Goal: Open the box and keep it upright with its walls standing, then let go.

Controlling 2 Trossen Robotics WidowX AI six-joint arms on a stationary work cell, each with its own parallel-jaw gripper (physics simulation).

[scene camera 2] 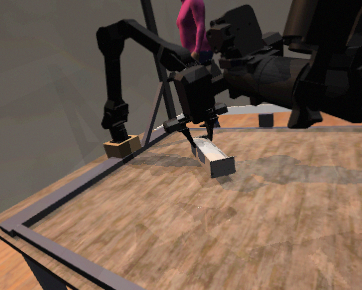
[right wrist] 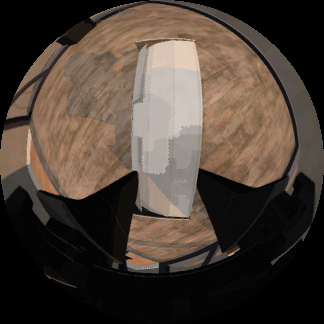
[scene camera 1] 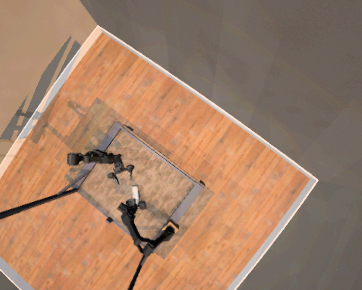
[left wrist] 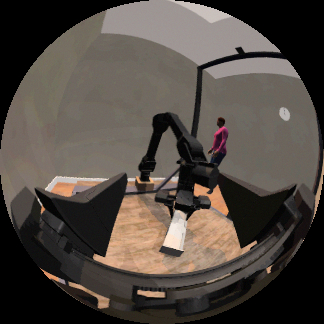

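A long, narrow, pale box has a light upper face and a grey end. Its top looks shut in the right wrist view, with a loose-looking strip along its left edge. My right gripper is shut on the box, one finger on each long side near its far end in scene camera 2. Whether the box touches the table is hard to tell. My left gripper is wide open and empty, apart from the box. Its fingertips are hard to make out in scene camera 2.
The wood-patterned table top has a raised grey frame along its edges. A tan block sits at the right arm's base. A person in pink stands beyond the table.
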